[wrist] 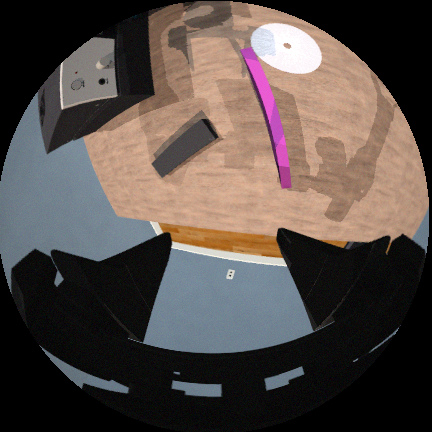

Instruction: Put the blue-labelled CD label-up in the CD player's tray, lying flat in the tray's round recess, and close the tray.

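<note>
A white disc with a small centre hole lies flat on the table at the upper right in the wrist view; its left part looks pale blue, and I cannot tell whether this is its label or shading. A black device with a grey control panel, which looks like the CD player, stands at the upper left, partly cut off by the view's edge. Its tray and recess cannot be made out. My gripper is open, with its fingers wide apart and no object between them. It is apart from the disc and the device.
A long magenta bar lies on the wooden table, one end close to the disc. A dark grey block lies between the bar and the device. Shadows of the arm cross the table. The table's edge runs just beyond the fingertips in the view.
</note>
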